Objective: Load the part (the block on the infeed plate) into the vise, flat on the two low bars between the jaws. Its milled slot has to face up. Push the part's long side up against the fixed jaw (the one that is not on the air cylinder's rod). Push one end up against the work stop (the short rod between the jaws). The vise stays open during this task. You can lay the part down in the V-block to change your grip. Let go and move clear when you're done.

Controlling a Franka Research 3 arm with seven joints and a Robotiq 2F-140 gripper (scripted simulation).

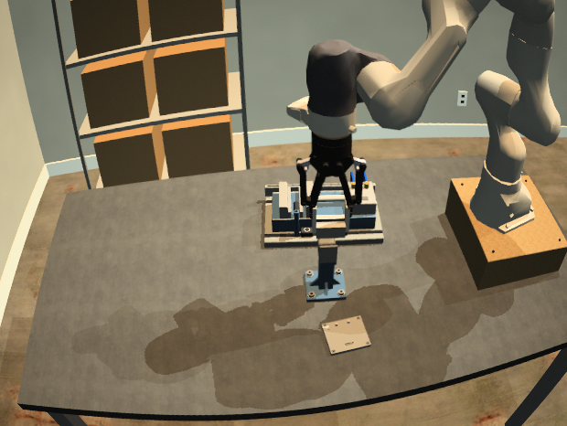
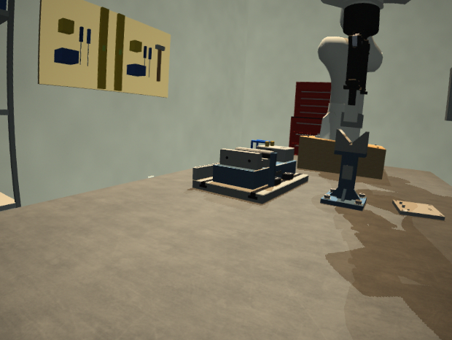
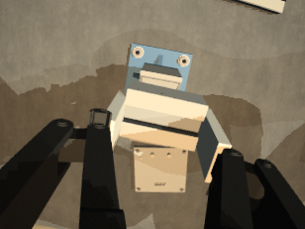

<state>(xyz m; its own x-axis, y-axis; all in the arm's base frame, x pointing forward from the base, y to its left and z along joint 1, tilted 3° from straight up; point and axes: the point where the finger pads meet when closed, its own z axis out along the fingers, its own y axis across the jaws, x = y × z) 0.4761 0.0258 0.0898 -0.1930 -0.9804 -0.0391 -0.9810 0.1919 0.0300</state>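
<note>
My gripper is now 20 mm above the part. Round my hand: infeed plate 160 mm to the left, 200 mm below; then work stop rod 30 mm ahead, 190 mm to the right, 120 mm below; then cylinder rod 60 mm behind, 220 mm to the right, 130 mm below.
</note>
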